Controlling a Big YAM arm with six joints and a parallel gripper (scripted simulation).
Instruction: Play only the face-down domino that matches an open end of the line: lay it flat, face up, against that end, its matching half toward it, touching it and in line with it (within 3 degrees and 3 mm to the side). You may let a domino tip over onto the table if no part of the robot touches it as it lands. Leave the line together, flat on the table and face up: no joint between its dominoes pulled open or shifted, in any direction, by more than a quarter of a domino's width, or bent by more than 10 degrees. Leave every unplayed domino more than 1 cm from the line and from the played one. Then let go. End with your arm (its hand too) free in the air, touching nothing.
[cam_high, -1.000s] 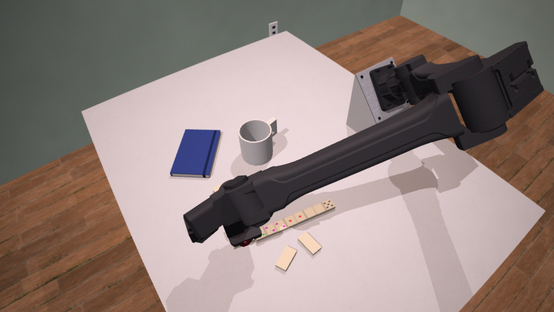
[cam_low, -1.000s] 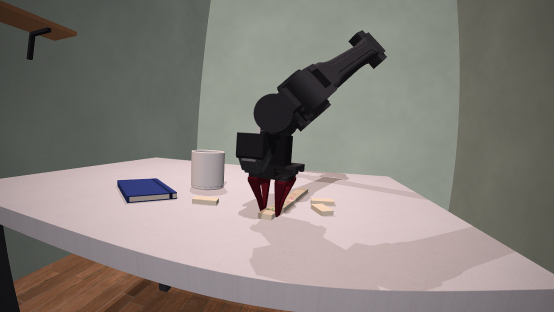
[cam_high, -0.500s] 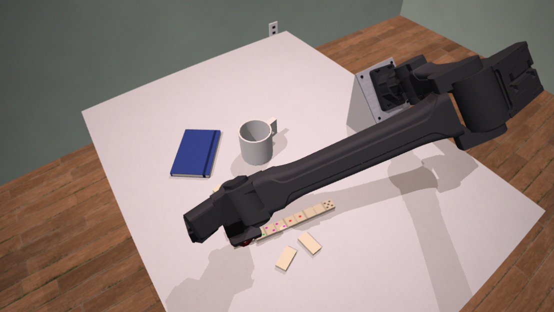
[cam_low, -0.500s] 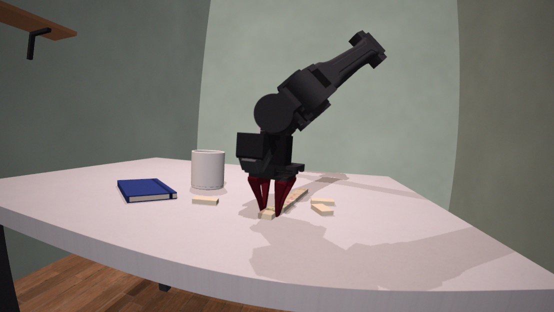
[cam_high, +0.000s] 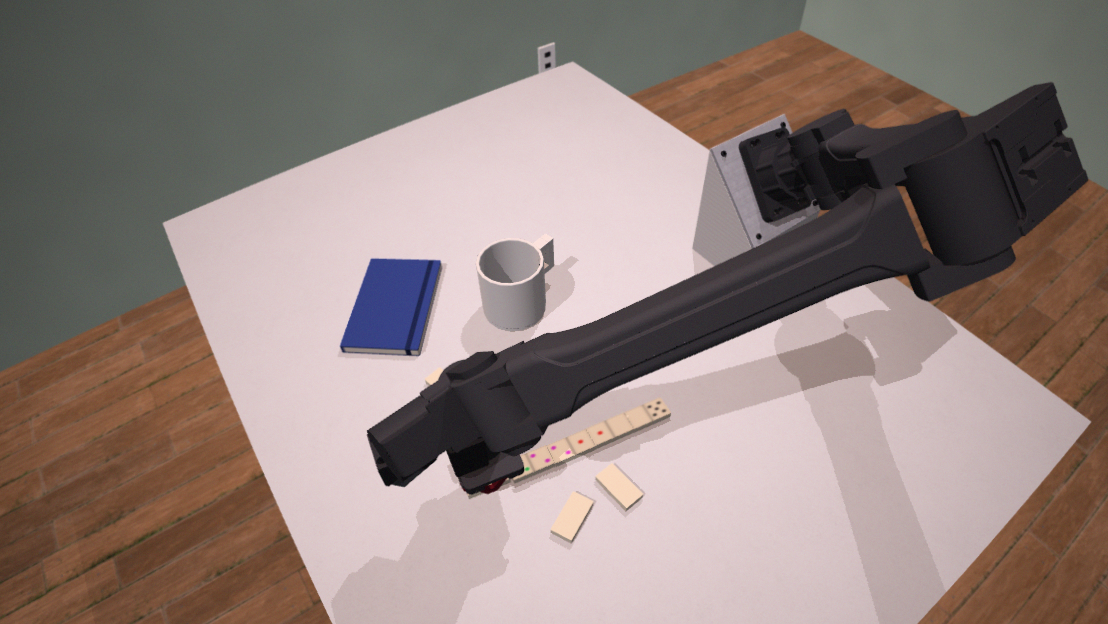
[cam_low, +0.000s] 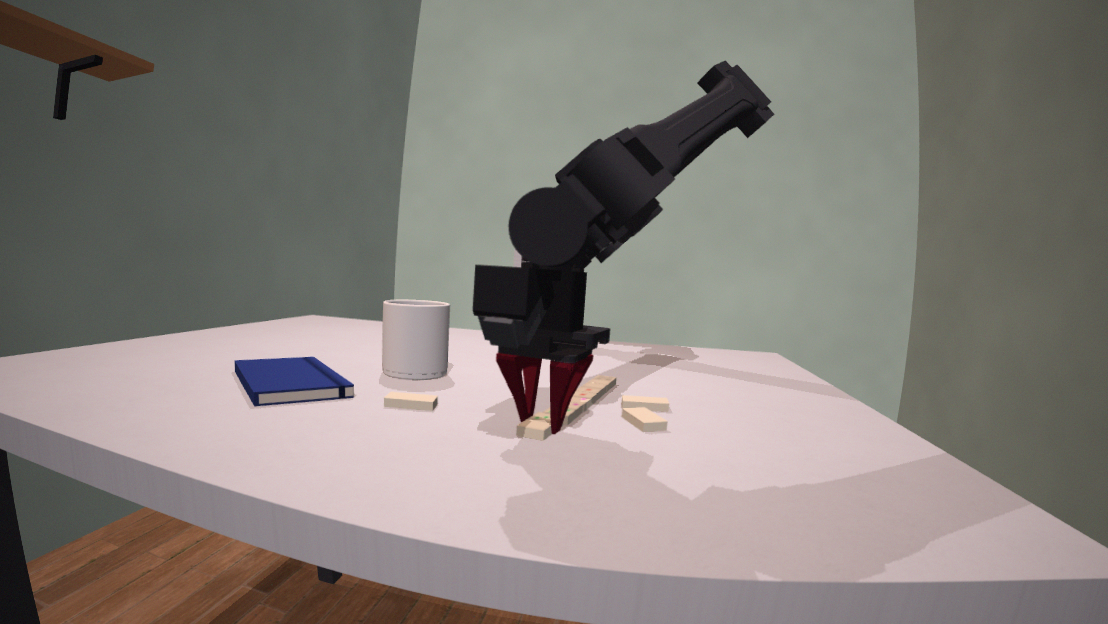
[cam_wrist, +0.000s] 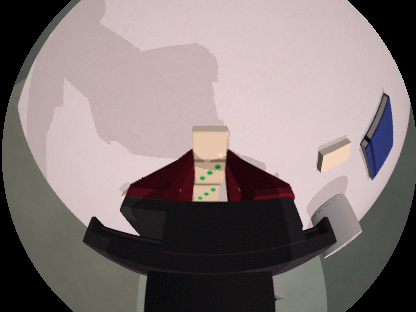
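Now: hand right at the domino. The rest, counted from my hand: white mug: 16 cm behind, 22 cm to the right, 3 cm above; then blue notebook: 1 cm behind, 32 cm to the right.
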